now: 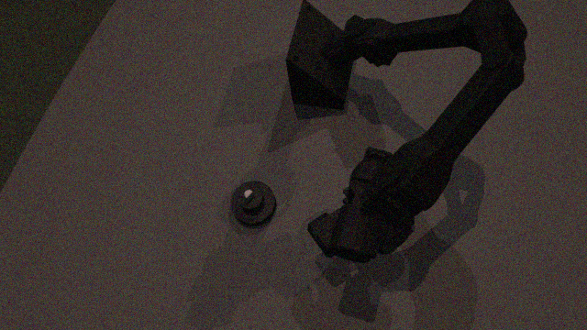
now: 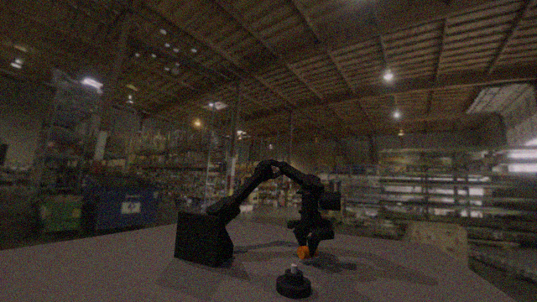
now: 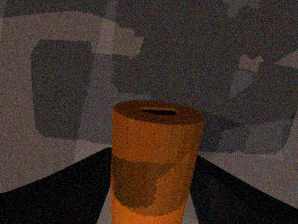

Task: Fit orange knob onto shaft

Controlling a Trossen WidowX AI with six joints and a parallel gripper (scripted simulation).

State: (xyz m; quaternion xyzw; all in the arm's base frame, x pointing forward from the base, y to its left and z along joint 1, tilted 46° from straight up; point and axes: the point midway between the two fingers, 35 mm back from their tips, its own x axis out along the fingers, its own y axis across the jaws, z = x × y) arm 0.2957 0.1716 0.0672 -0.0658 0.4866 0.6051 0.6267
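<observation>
Now: the orange knob 10 mm to the right of my gripper tip, 10 mm behind it and 10 mm above it. From my gripper tip the other things lie so: round dark pedestal 200 mm to the right, 30 mm ahead, 10 mm above.
</observation>
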